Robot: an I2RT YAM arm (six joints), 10 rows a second.
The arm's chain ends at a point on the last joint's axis. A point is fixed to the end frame.
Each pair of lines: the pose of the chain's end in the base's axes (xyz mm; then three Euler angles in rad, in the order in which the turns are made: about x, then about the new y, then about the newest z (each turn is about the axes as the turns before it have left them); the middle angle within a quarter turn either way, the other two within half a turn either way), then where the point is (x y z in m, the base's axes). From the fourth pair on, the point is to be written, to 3 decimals.
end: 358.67 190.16 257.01 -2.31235 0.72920 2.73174
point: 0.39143 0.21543 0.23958
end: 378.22 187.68 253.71 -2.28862 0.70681 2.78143
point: 0.41044 0.21366 0.23633
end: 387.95 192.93 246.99 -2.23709 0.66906 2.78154
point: 0.41898 0.22071 0.23023
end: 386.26 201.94 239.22 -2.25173 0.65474 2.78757
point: 0.417 0.230 0.222
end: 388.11 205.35 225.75 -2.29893 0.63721 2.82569
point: 0.418 0.233 0.207
